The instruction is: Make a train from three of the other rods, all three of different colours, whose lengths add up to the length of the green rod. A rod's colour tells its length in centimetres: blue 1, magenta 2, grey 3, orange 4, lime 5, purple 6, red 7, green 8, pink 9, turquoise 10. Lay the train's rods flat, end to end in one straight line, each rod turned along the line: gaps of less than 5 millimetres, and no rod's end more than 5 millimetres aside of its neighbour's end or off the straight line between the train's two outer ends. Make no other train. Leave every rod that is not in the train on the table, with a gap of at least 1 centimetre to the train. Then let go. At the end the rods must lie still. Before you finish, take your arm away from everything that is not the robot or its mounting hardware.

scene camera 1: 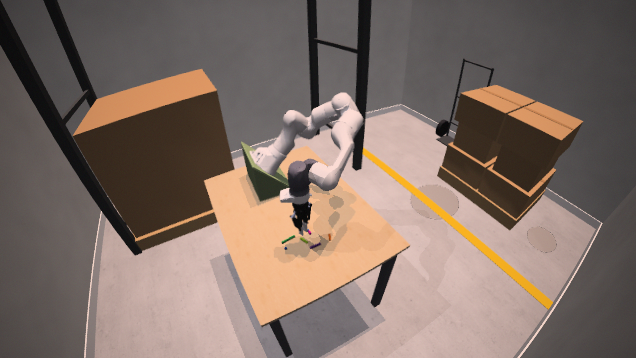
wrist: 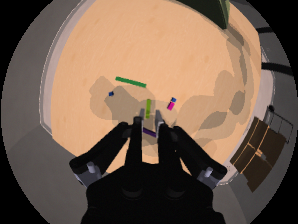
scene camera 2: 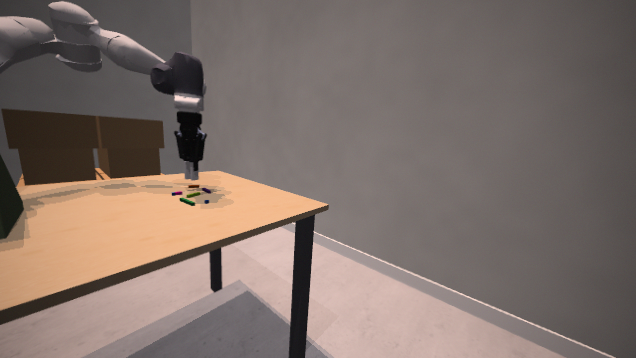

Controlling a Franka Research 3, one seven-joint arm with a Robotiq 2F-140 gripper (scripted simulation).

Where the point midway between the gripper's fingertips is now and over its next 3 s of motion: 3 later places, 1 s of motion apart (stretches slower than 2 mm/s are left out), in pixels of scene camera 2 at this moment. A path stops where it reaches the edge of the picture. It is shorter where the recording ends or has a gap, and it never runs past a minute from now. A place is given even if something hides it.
The gripper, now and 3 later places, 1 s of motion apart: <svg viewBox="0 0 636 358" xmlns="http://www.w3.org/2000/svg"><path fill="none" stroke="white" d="M191 179L192 189L193 191L193 195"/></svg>
